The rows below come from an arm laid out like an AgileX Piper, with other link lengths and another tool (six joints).
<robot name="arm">
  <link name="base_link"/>
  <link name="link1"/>
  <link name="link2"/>
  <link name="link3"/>
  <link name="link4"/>
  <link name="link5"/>
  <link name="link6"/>
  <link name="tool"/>
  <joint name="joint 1" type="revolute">
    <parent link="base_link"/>
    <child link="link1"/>
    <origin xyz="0 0 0.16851" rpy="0 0 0"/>
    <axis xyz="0 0 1"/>
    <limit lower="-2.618" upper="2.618"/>
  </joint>
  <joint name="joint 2" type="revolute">
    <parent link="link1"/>
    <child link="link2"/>
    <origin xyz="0 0 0" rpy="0 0 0"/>
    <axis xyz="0 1 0"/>
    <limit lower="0" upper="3.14"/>
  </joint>
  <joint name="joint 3" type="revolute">
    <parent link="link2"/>
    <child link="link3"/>
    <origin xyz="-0.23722 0 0.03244" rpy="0 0 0"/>
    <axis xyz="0 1 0"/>
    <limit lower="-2.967" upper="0"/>
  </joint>
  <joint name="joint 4" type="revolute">
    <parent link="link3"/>
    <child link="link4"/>
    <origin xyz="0.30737 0 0.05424" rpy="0 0 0"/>
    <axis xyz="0.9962 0 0.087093"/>
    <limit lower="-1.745" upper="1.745"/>
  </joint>
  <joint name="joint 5" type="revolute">
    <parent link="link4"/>
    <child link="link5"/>
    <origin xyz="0 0 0" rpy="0 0 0"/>
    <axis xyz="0 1 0"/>
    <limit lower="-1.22" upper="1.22"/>
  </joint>
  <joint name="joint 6" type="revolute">
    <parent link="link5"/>
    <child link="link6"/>
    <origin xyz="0.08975 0 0.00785" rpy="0 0 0"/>
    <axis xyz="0.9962 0 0.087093"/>
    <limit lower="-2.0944" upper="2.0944"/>
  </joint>
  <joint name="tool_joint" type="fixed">
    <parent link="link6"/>
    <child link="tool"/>
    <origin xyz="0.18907 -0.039 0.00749" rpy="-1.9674 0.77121 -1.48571"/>
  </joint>
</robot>
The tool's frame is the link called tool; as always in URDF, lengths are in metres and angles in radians.
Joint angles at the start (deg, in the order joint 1, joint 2, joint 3, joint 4, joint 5, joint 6):
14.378, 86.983, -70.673, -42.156, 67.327, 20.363
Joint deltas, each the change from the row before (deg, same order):
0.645, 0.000, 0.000, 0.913, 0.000, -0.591
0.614, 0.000, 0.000, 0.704, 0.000, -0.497
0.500, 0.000, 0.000, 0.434, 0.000, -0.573
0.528, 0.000, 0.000, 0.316, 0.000, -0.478
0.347, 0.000, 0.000, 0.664, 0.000, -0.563
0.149, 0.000, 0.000, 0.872, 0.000, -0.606
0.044, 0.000, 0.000, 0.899, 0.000, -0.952
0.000, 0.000, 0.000, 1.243, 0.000, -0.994
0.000, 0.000, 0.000, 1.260, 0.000, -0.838
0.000, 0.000, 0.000, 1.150, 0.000, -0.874
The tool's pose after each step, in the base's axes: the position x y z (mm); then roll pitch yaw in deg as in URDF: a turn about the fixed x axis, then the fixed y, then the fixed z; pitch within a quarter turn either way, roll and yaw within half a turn. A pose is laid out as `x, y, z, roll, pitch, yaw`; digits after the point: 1 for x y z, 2 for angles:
420.1, -94.9, 181.4, -170.04, -10.88, -130.47
420.4, -88.4, 179.1, -170.69, -10.80, -129.49
420.8, -83.5, 177.8, -171.13, -10.92, -128.56
421.4, -78.7, 176.9, -171.46, -11.03, -127.66
421.2, -74.2, 174.9, -172.08, -11.00, -126.89
420.4, -70.5, 172.1, -172.88, -10.86, -126.29
419.6, -67.5, 169.5, -173.74, -10.89, -125.50
418.3, -63.7, 165.8, -174.88, -10.72, -124.74
416.8, -59.8, 162.1, -175.99, -10.43, -124.10
415.5, -56.1, 158.8, -177.01, -10.20, -123.42

